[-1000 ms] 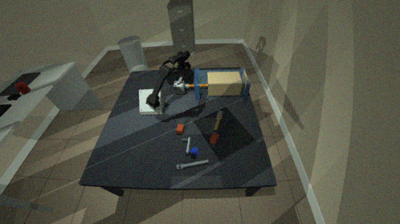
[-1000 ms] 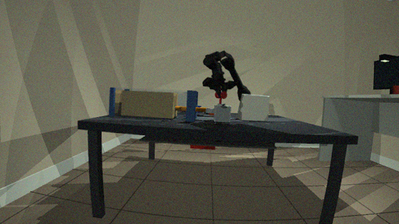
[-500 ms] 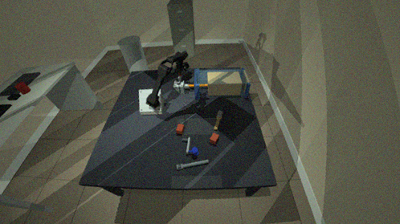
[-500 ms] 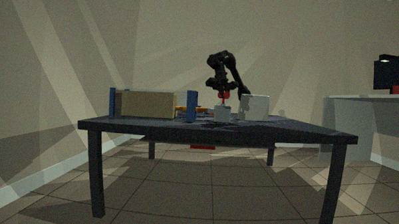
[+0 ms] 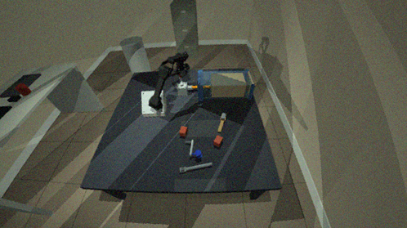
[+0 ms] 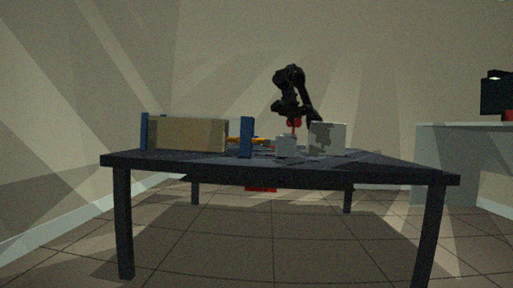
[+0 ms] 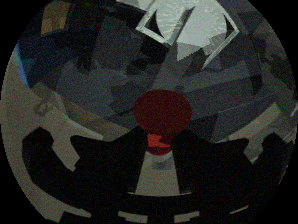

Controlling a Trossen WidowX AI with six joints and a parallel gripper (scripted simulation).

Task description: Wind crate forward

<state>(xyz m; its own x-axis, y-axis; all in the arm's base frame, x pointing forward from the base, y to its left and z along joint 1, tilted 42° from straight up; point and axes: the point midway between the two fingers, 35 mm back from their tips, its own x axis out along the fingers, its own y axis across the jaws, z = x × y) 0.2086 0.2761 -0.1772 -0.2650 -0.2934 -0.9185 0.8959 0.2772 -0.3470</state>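
Right now my gripper tip is 1 cm short of the crank arm, 5 cm to the left of it and 3 cm above it. Also, from my gripper tip: grey winch 12 cm to the right, 10 cm below; red knob 1 cm ahead, 1 cm to the right; blue frame 17 cm ahead, 14 cm to the right, 3 cm below.
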